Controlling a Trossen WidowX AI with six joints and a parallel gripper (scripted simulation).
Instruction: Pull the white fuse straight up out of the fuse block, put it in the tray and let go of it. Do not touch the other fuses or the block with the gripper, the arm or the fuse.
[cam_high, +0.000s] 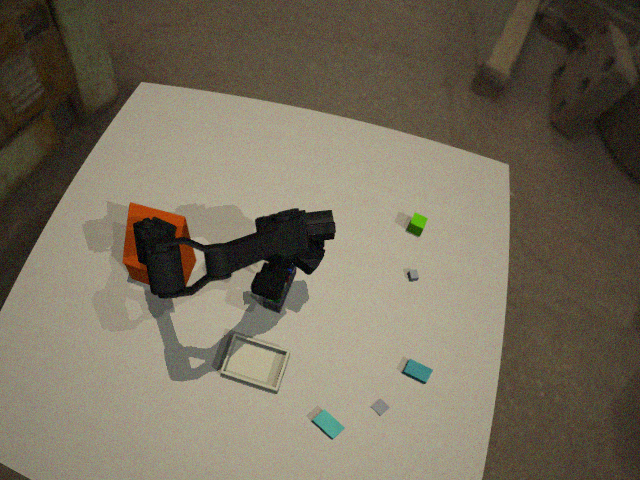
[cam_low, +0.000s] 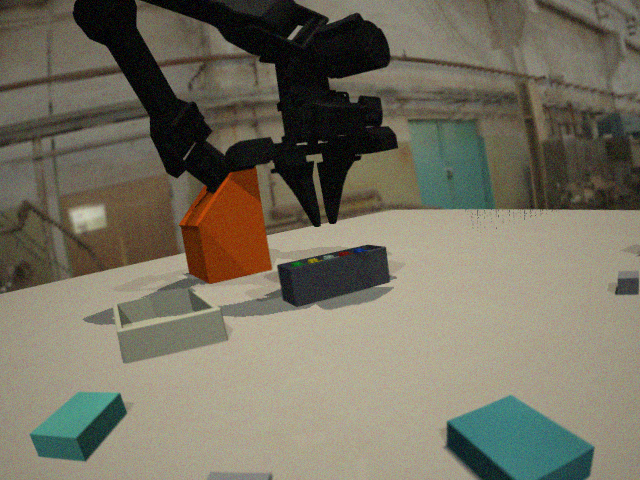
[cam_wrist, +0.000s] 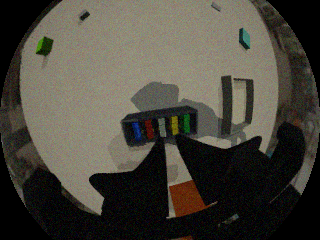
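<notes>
Right now my gripper tip is 50 mm above the white fuse. Also, from my gripper tip: yellow fuse 50 mm below, 20 mm to the right; green fuse 50 mm below, 40 mm to the right; red fuse 50 mm below, 20 mm to the left.
</notes>
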